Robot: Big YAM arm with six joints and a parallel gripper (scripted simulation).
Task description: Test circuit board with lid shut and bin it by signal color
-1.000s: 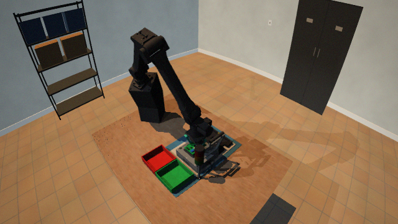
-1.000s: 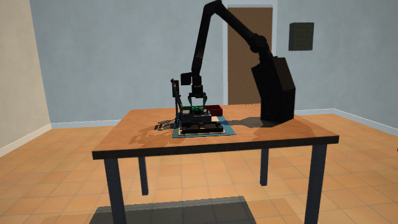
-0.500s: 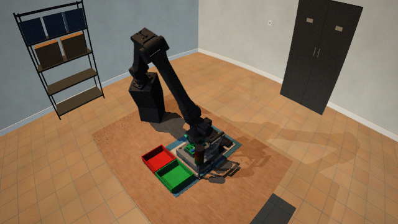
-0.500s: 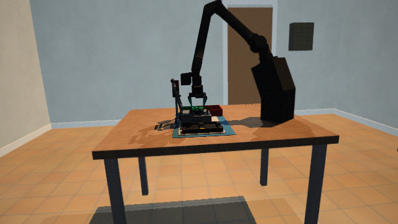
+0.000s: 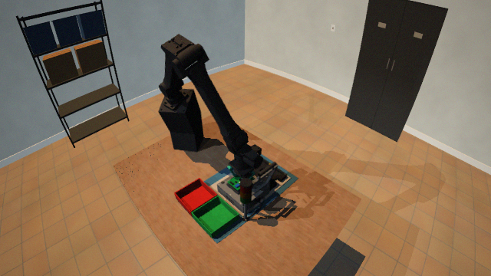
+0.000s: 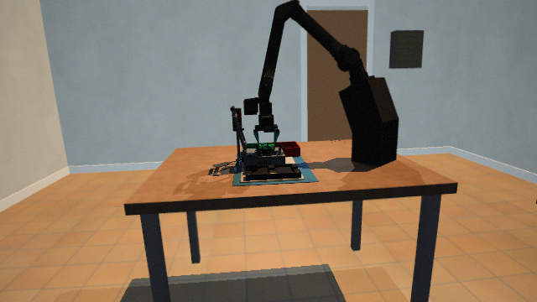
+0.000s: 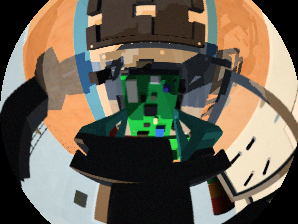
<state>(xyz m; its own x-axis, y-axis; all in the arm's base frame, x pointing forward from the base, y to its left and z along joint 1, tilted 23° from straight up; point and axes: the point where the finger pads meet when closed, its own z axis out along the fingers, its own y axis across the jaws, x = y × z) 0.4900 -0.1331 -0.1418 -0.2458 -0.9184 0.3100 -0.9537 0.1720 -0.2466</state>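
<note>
Now: the green circuit board right at my hand. Also, from my hand: green bin: 10 mm behind, 200 mm to the right, 80 mm below; then tester lid: 120 mm ahead, 30 mm to the right, 90 mm above; then red bin: 150 mm behind, 170 mm to the right, 80 mm below.
</note>
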